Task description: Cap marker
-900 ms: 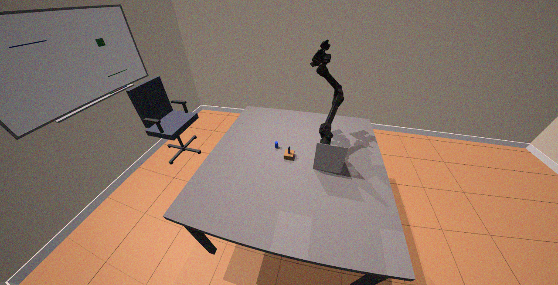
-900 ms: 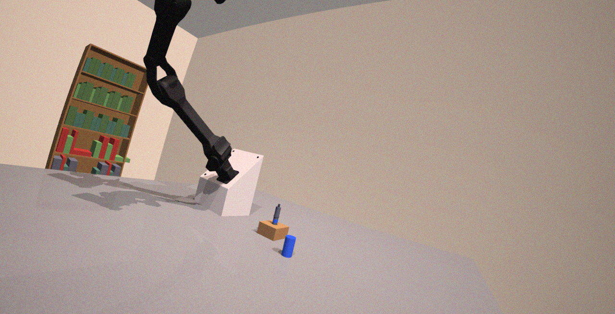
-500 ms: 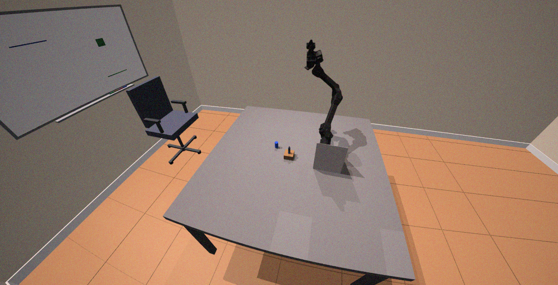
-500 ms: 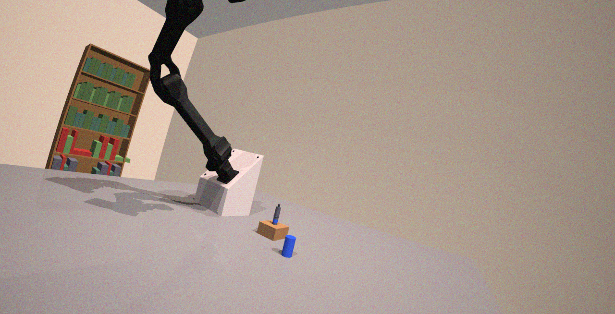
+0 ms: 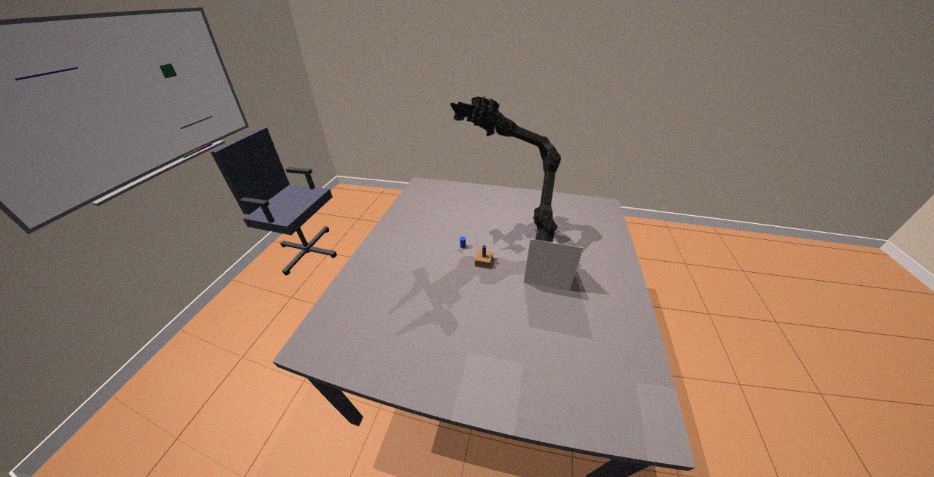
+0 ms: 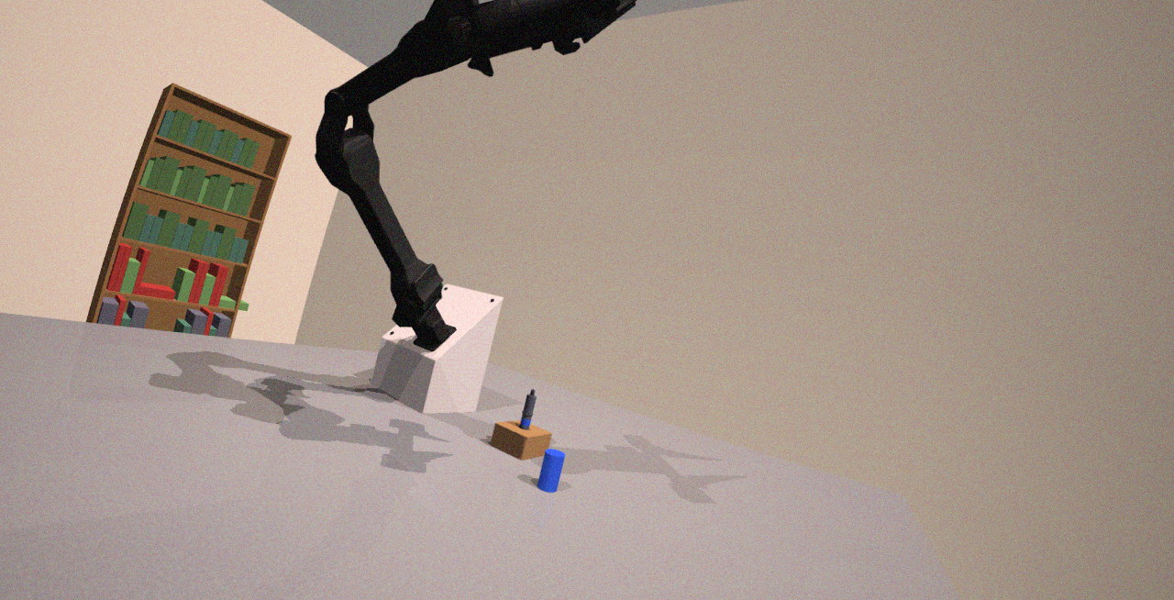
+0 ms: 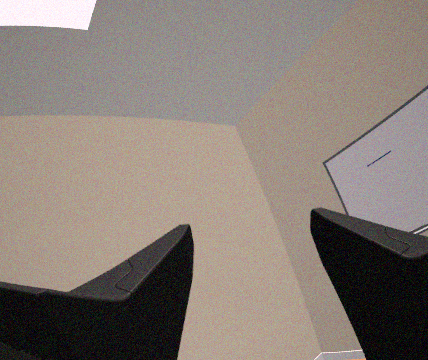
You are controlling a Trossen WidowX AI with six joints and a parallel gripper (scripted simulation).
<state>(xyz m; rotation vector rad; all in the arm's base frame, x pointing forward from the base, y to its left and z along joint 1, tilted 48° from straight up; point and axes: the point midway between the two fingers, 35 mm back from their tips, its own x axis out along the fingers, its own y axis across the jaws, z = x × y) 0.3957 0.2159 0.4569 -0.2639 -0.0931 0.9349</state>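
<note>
Now: gripper tip 5 cm past the blue cap, 12 cm to the right of it and 60 cm above it. Also, from my gripper tip: tan holder block (17 cm behind, 20 cm to the left, 60 cm below).
</note>
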